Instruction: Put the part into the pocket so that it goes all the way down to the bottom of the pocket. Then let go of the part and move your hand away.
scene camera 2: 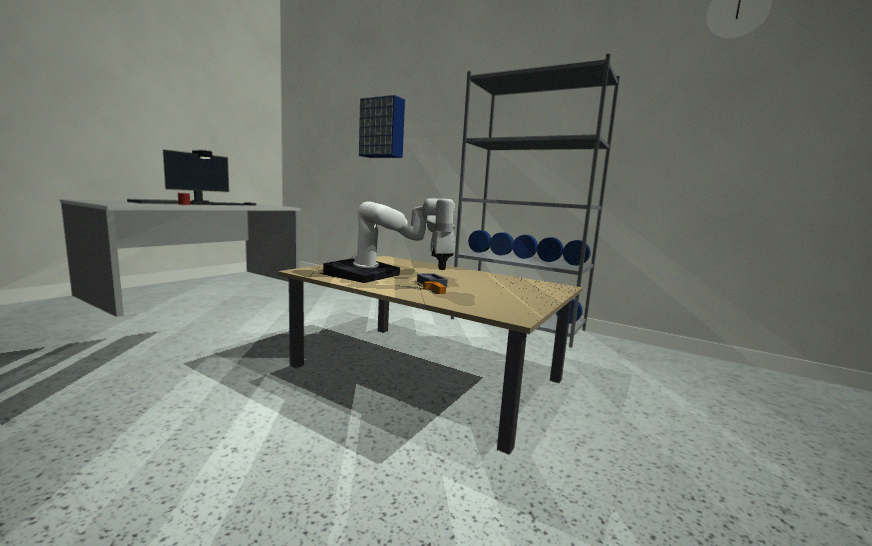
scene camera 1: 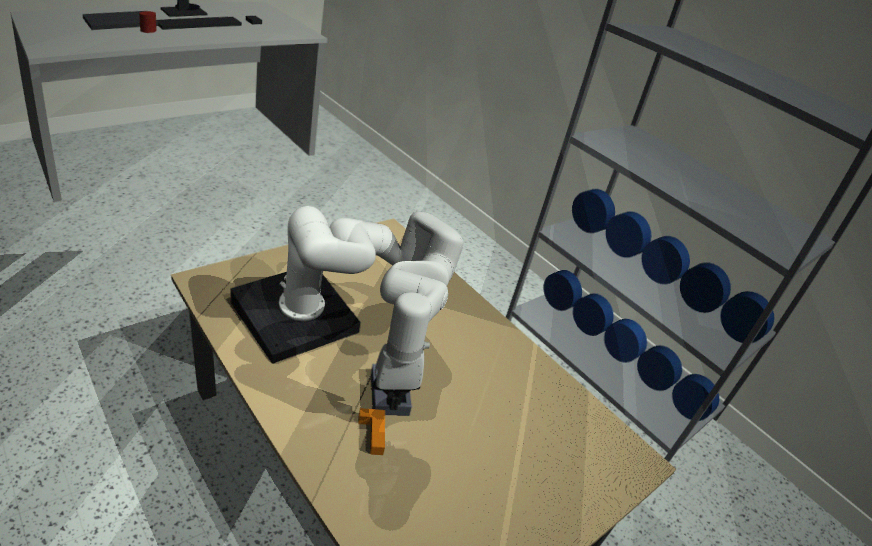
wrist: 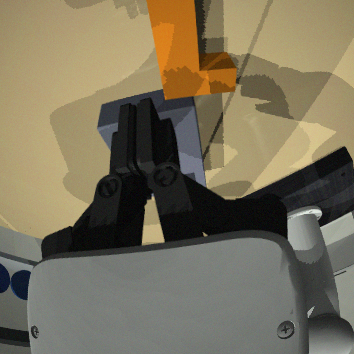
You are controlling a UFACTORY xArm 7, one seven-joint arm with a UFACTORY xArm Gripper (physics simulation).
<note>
My gripper is shut and holds nothing. Also in view: an orange L-shaped part. Also in view: a dark grey pocket block.
My gripper shows as well in the wrist view.
</note>
